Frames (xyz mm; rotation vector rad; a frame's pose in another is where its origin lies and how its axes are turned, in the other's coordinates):
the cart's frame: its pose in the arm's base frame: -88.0 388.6 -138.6 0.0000 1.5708 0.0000
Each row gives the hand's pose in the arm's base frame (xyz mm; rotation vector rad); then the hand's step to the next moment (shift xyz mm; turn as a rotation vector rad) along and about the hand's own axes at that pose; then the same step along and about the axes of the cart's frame.
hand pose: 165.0 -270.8 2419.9 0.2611 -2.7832 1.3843
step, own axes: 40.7 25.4 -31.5 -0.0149 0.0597 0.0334
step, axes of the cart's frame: -2.9 34.4 -45.9 0.0688 0.0109 0.0070
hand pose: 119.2 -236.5 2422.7 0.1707 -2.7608 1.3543
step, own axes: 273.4 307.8 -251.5 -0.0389 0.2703 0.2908
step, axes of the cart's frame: 59.1 366.2 -308.4 0.3939 -0.0630 0.0025
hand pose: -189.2 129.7 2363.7 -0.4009 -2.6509 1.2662
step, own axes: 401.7 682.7 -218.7 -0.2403 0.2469 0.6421
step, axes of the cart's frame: 380.3 697.9 -208.9 0.6029 -0.3983 0.0941
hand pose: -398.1 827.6 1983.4 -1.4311 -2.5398 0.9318
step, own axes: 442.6 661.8 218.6 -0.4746 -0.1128 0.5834
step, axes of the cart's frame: 632.4 502.2 171.7 0.3093 -0.6943 -0.0238
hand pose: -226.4 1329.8 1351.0 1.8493 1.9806 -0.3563
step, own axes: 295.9 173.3 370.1 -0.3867 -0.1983 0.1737
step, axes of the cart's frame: 447.6 111.9 204.1 -0.0056 -0.4395 -0.1608
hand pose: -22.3 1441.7 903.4 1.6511 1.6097 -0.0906
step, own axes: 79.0 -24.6 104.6 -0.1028 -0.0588 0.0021
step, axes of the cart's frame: 126.4 -0.1 42.4 -0.0281 -0.0923 -0.0687
